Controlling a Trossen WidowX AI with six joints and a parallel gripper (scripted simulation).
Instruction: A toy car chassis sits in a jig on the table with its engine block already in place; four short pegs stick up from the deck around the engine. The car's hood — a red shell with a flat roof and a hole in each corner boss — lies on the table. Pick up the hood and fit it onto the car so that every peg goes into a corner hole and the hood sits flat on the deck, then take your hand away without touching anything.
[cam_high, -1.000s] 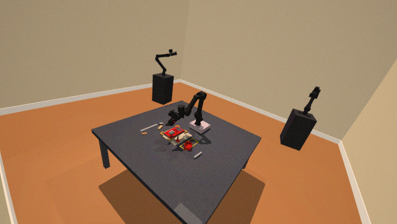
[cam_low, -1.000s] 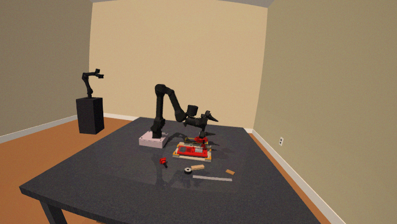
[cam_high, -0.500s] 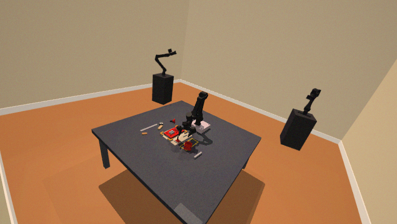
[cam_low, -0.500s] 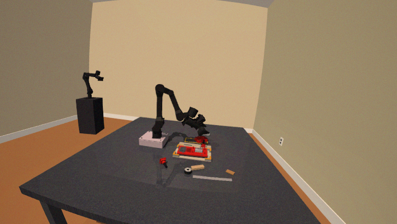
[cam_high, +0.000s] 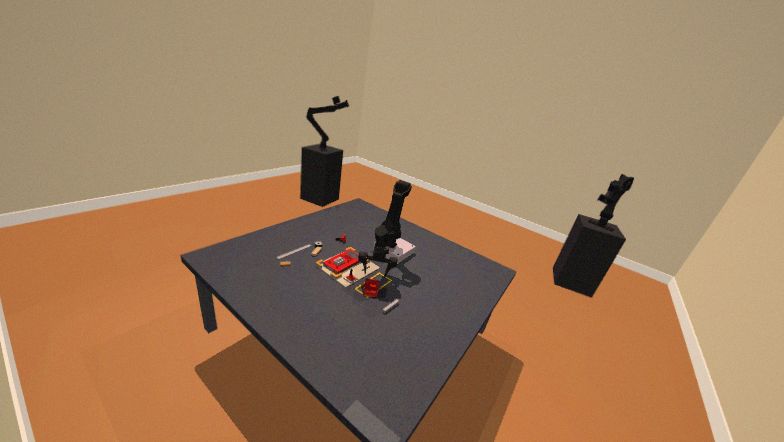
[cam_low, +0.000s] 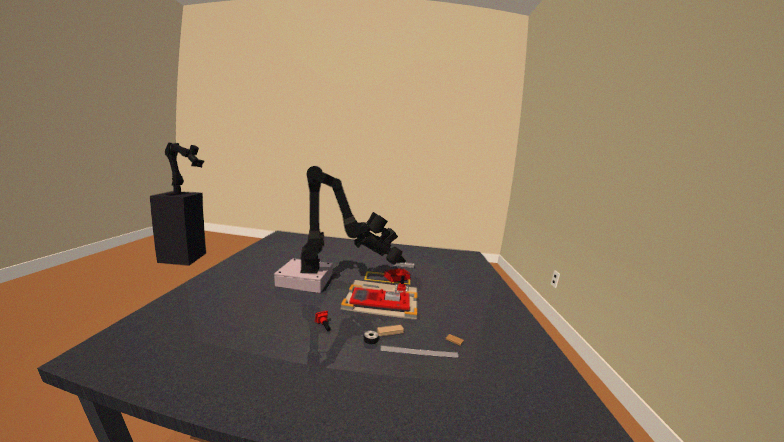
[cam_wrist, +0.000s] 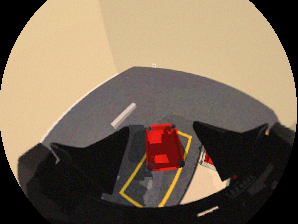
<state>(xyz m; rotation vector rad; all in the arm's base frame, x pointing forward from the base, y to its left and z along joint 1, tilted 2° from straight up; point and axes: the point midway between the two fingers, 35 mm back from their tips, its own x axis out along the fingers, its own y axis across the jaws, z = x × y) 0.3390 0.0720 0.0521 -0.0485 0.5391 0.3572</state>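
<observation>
Right now my gripper tip is 1 cm to the left of the red hood and 8 cm above it. From my gripper tip the other things lie so: grey engine block 6 cm behind, 23 cm to the right, 6 cm below; dark ring 16 cm behind, 44 cm to the right, 8 cm below.
</observation>
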